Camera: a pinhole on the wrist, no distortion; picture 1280 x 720 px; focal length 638.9 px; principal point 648.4 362.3 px. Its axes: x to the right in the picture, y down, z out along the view. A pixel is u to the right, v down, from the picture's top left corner.
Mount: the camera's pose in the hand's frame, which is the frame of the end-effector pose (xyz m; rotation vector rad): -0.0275 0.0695 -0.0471 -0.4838 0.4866 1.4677
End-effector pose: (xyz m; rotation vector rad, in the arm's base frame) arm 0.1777 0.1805 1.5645 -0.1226 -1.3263 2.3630
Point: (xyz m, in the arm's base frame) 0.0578 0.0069 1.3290
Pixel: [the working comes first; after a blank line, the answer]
In the camera's frame: 0.1456 -0.0257 0.2168

1077 287
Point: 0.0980 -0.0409 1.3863
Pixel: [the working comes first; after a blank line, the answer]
In the camera's frame: 0.0783 0.0201 0.2402

857 416
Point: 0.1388 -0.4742 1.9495
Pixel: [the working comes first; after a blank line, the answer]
In the camera's frame: -0.5311 0.1390 0.5882

72 513
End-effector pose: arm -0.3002 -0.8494 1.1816 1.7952 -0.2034 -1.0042
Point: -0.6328 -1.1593 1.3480
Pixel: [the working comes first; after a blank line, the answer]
In the camera's frame: -0.1917 0.1011 0.4508

377 506
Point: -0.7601 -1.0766 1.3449
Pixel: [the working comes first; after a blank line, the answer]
In the camera's frame: -0.2809 0.2222 0.4297

231 693
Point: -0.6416 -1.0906 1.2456
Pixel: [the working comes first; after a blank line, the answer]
In the camera's frame: -0.2718 0.0848 0.3581

163 514
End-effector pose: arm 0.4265 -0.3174 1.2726 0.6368 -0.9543 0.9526
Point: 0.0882 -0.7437 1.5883
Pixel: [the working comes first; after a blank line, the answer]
In the camera's frame: -0.3426 -0.0663 0.5700

264 288
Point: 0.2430 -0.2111 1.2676
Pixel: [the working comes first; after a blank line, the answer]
In the camera's frame: 0.0979 -0.0126 0.1079

1228 288
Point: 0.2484 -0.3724 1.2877
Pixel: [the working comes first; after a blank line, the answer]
In the camera's frame: -0.0464 0.0251 0.1727

477 455
